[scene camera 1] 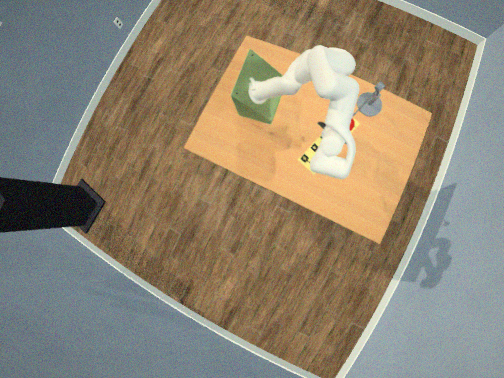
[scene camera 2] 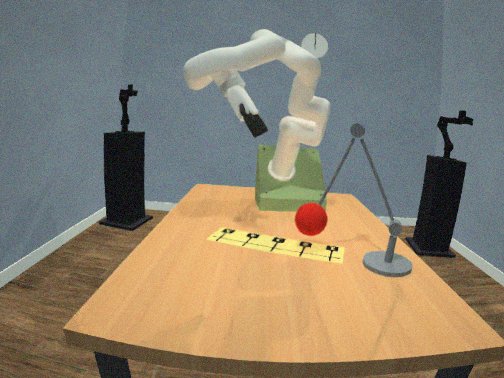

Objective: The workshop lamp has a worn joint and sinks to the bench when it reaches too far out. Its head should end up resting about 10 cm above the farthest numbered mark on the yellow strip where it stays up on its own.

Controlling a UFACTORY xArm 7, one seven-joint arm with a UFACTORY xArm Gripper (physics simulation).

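Where they show: gripper, fingertip midpoint: (scene camera 2: 261,134); arm's base at its link origin: (scene camera 1: 257,92) (scene camera 2: 281,169).
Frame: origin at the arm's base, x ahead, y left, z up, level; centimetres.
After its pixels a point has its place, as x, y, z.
Observation:
The lamp has a round grey base (scene camera 1: 370,104) {56.3, 38.7, -13.6} (scene camera 2: 387,264) {58.4, 39.2, -15.1}, two thin arms meeting at a raised elbow joint (scene camera 2: 357,131) {53.9, 25.2, 21.4}, and a red ball head (scene camera 1: 352,124) {53.0, 14.9, -2.5} (scene camera 2: 311,219) {54.6, 14.7, -4.8}. The head hangs above the table, near the lamp-side end of the yellow strip (scene camera 1: 310,156) {43.9, -9.7, -16.4} (scene camera 2: 265,242) {47.6, 1.2, -16.3}. The strip lies flat with several numbered marks; the digits are too blurred to read. My gripper (scene camera 2: 258,134) {46.9, -2.5, 17.7} is open and empty, high above the table, left of the lamp head and apart from it in scene camera 2. In scene camera 1 my arm hides most of the gripper and part of the strip.
My arm stands on a green sloped block (scene camera 1: 257,107) {4.3, -6.7, -2.2} (scene camera 2: 290,200) {9.5, 5.9, -11.4} at the far end of the wooden table (scene camera 1: 225,135) {-6.7, -28.1, -16.4} (scene camera 2: 200,310) {89.7, -5.9, -16.4}. The lamp's upright elbow rises between my arm and the table's right side. Two black pedestals (scene camera 2: 124,175) (scene camera 2: 440,200) stand beyond the table.

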